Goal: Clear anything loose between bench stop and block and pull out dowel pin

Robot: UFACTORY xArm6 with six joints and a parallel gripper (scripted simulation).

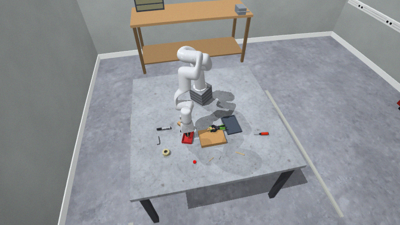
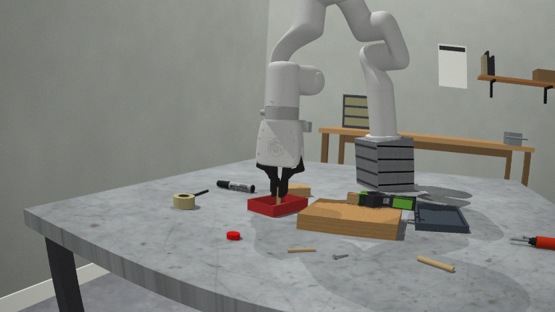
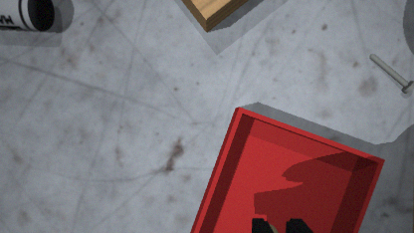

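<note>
Right now my hand is 4 cm above the red tray. Also, from my hand: bench board (2 cm ahead, 19 cm to the left, 3 cm below); then dowel pin (2 cm below); then wooden block (4 cm behind, 18 cm to the left, 1 cm below).
</note>
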